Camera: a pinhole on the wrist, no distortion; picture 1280 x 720 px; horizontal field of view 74.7 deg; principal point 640.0 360.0 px. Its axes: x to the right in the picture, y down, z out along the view. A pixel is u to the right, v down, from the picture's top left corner.
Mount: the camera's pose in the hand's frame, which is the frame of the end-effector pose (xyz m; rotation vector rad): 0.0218 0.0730 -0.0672 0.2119 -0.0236 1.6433
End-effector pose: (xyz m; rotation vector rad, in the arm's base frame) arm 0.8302 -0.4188 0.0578 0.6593 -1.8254 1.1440
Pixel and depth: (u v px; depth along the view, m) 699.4 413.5 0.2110
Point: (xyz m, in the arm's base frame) 0.7141 -0.5228 0.0318
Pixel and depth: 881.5 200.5 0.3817
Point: 0.5386 -0.6432 0.0485
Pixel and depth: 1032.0 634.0 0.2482
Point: 0.6559 -0.5378 -0.0804
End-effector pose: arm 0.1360 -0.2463 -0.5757 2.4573 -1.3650 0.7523
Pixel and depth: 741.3 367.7 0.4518
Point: 0.2386 -0.4970 -0.8651
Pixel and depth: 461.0 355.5 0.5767
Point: 0.4462 -0.4595 -0.9174
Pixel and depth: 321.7 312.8 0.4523
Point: 0.4316 -0.3943 -0.7996
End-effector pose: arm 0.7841 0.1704 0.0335 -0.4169 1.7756 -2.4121
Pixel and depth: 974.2 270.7 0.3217
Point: 0.7668 -0.1420 -0.0293
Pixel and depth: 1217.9 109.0 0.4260
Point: 0.7003 -0.3212 -0.1313
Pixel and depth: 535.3 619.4 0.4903
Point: 0.9711 -0.1789 0.2068
